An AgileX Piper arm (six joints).
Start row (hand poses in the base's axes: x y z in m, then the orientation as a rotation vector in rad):
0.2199, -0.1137, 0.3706, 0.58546, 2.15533, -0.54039
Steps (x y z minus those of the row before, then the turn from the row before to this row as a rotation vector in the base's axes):
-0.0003, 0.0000, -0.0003, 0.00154, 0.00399, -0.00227
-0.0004, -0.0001, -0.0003, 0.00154, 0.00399, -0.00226
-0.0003, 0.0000, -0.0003, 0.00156, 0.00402, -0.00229
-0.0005, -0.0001, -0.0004, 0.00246, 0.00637, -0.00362
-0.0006, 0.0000, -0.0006, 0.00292, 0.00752, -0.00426
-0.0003, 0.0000, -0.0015, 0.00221, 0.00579, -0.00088
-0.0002, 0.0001, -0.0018, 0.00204, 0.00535, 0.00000
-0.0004, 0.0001, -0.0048, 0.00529, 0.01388, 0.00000
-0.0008, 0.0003, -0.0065, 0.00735, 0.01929, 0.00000
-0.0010, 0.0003, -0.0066, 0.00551, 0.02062, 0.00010
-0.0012, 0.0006, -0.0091, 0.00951, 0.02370, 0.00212
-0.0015, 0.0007, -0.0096, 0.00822, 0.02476, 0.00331
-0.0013, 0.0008, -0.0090, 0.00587, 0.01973, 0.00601
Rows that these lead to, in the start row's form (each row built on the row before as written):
0.2196, -0.1137, 0.3703, 0.58820, 2.15926, -0.54160
0.2192, -0.1138, 0.3700, 0.59093, 2.16319, -0.54281
0.2189, -0.1138, 0.3697, 0.59370, 2.16715, -0.54402
0.2184, -0.1139, 0.3693, 0.59809, 2.17342, -0.54595
0.2178, -0.1139, 0.3687, 0.60327, 2.18082, -0.54820
0.2175, -0.1139, 0.3672, 0.60455, 2.18696, -0.54870
0.2173, -0.1138, 0.3654, 0.60482, 2.19279, -0.54874
0.2169, -0.1137, 0.3606, 0.60550, 2.20792, -0.54883
0.2161, -0.1134, 0.3541, 0.60641, 2.22895, -0.54892
0.2151, -0.1131, 0.3475, 0.60601, 2.25052, -0.55147
0.2139, -0.1125, 0.3384, 0.60476, 2.27697, -0.54987
0.2124, -0.1118, 0.3288, 0.60122, 2.30412, -0.54949
0.2111, -0.1110, 0.3198, 0.59398, 2.32609, -0.54829

